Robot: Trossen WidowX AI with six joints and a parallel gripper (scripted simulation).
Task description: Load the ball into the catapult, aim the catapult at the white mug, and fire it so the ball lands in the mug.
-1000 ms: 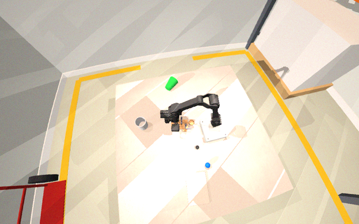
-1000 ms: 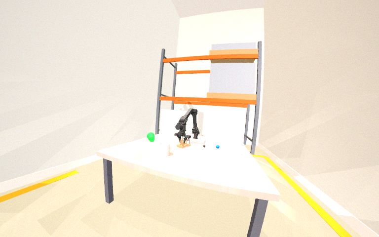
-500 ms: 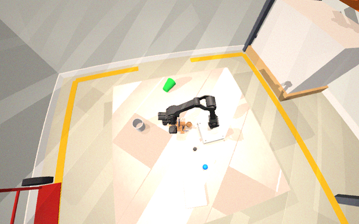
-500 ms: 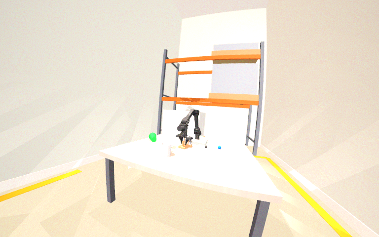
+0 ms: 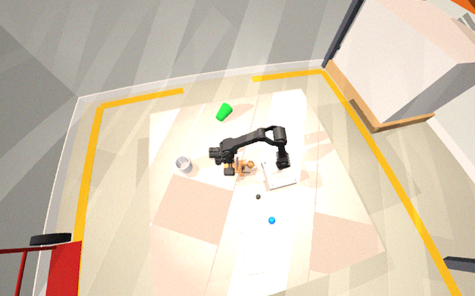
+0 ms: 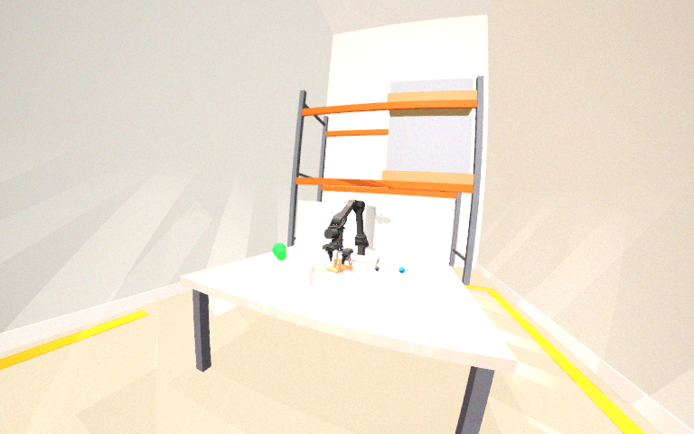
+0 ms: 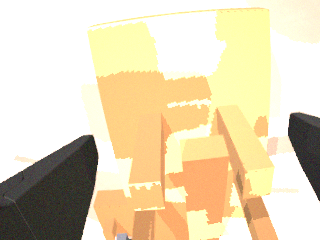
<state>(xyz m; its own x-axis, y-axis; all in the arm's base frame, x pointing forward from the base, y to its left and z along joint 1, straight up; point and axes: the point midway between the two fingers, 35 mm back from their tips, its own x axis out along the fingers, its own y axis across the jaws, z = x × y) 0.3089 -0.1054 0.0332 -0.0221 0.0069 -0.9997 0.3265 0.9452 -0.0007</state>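
My gripper tip is 100 mm past the dark ball, 240 mm to the right of it and 30 mm above it. The rest, counted from my gripper tip: white mug (270 mm ahead, 90 mm to the right, 20 mm below); then blue ball (120 mm behind, 390 mm to the left, 20 mm below); then wooden catapult (60 mm behind, 40 mm to the left, 10 mm above).
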